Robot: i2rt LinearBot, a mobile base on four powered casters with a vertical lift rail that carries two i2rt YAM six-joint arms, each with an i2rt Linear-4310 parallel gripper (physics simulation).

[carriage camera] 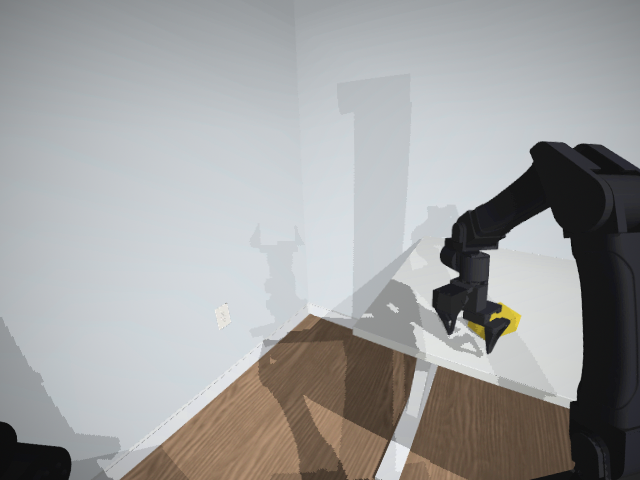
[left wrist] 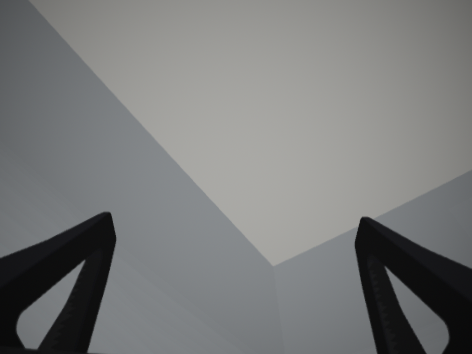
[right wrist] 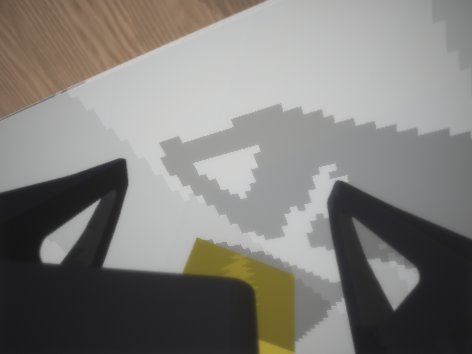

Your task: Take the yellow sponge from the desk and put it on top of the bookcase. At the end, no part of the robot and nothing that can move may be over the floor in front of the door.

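Frame: origin at the left arm's base, x ahead, y left, z up, level; metres.
Seen in the pictures: left gripper, fingertip midpoint: (left wrist: pixel 235 228); right gripper, fingertip midpoint: (carriage camera: pixel 468 343) (right wrist: pixel 232 181).
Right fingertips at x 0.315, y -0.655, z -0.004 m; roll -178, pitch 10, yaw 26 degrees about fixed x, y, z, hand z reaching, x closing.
A point is followed by its place in that frame.
The yellow sponge (carriage camera: pixel 511 320) @(x 0.337, y -0.772, z 0.027 m) (right wrist: pixel 277 310) @(x 0.372, y -0.695, z 0.014 m) rests on the white desk (carriage camera: pixel 547 289) @(x 0.501, y -1.047, z -0.013 m) (right wrist: pixel 175 90) @(x 0.272, y -0.638, z -0.013 m), partly hidden behind the right gripper in the carriage view and behind a dark gripper part in the right wrist view. My right gripper (carriage camera: pixel 469 342) @(x 0.315, y -0.655, z -0.004 m) (right wrist: pixel 232 181) @(x 0.315, y -0.655, z -0.004 m) is open and points down over the desk. Its fingertips are apart from the sponge, which lies beyond them in the carriage view and low in the right wrist view. My left gripper (left wrist: pixel 235 228) @(x 0.015, y -0.007, z 0.443 m) is open with nothing between its fingers and faces the ceiling corner. The bookcase and door do not show.
The desk's front edge and a white leg (carriage camera: pixel 413 408) @(x 0.609, y -0.722, z -0.654 m) stand over the brown wood floor (carriage camera: pixel 232 413) @(x 0.689, y 0.095, z -0.733 m) (right wrist: pixel 75 40) @(x -0.164, y -1.011, z -0.733 m). Two grey walls meet behind the desk's left side; a wall outlet (carriage camera: pixel 222 316) @(x 0.909, y 0.123, z -0.330 m) is on the left one. A dark robot part (carriage camera: pixel 38 459) @(x 0.027, y -0.033, z 0.140 m) shows at lower left.
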